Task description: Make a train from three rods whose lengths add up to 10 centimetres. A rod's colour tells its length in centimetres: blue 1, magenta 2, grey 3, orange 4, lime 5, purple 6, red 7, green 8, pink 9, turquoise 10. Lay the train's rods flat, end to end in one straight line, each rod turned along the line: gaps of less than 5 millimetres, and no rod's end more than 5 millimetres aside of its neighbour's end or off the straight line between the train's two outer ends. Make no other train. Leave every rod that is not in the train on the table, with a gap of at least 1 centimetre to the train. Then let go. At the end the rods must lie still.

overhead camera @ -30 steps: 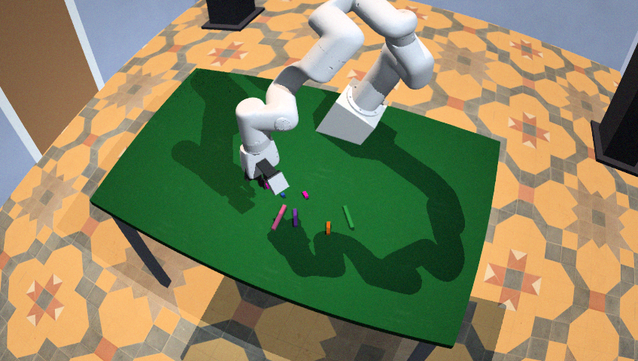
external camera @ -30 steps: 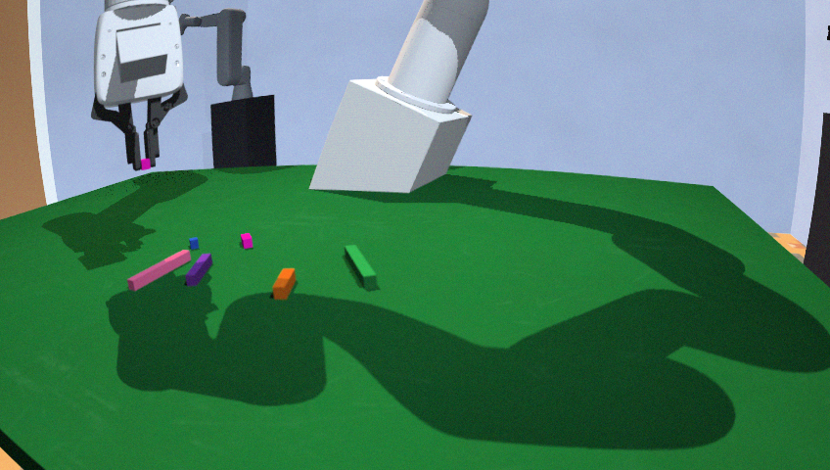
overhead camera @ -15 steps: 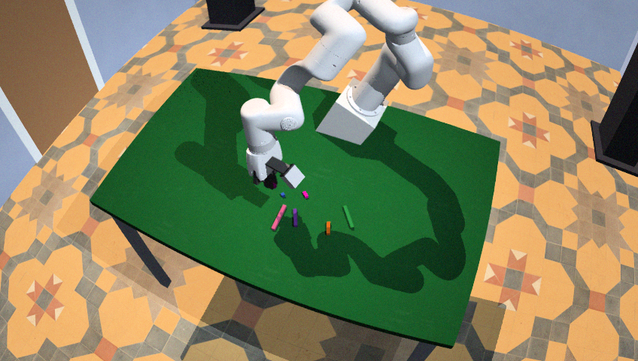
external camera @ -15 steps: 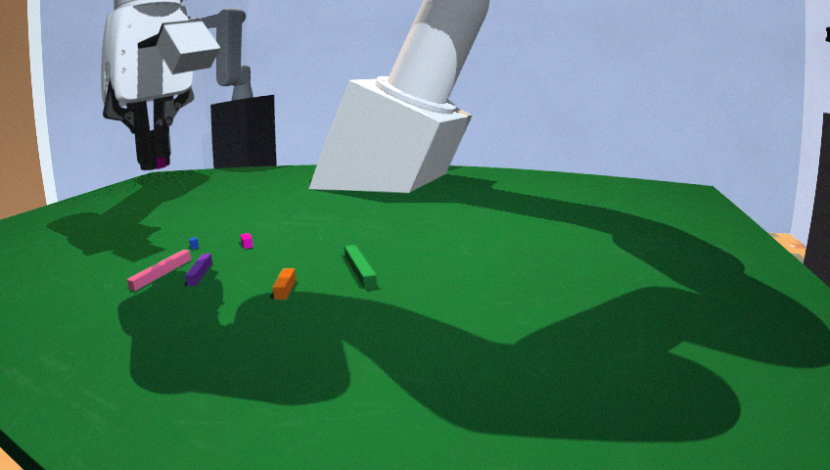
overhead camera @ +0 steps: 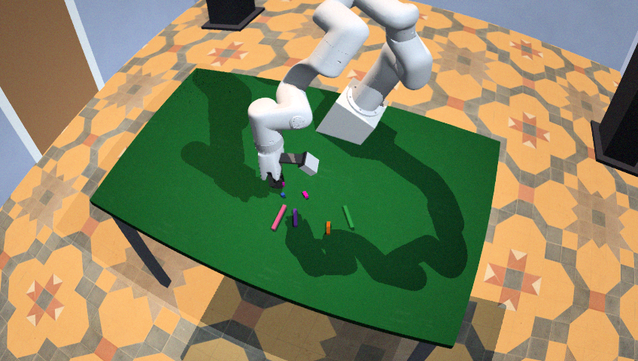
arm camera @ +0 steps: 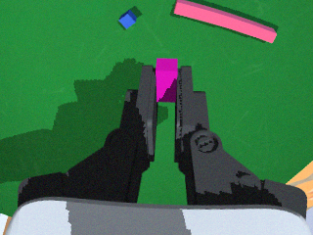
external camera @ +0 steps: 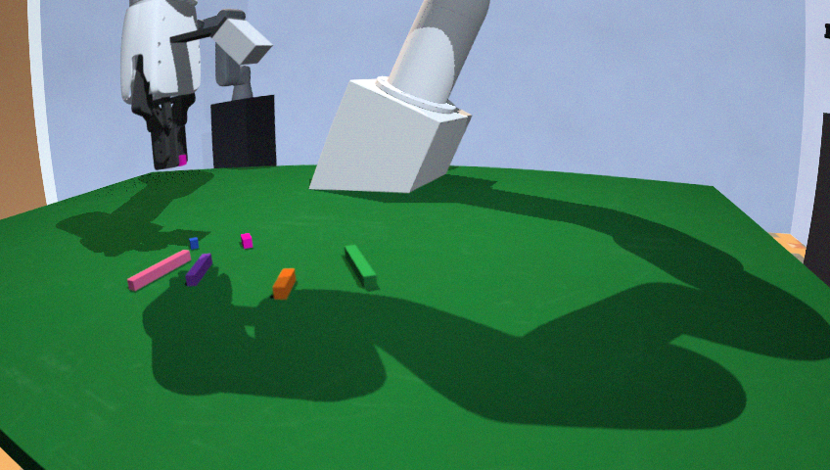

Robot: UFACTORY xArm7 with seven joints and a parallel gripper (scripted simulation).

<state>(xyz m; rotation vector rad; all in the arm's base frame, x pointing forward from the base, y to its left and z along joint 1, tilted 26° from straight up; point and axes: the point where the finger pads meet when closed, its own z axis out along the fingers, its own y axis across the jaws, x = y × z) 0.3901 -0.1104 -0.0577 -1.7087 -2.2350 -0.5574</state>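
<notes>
My gripper is now 60 mm past the magenta rod, 50 mm to the right of it and 110 mm above it. Also, from my hand: purple rod 30 mm ahead, 60 mm to the left, 110 mm below; pink rod 50 mm ahead, 10 mm to the left, 110 mm below; blue rod 30 mm behind, 10 mm to the right, 110 mm below.
</notes>
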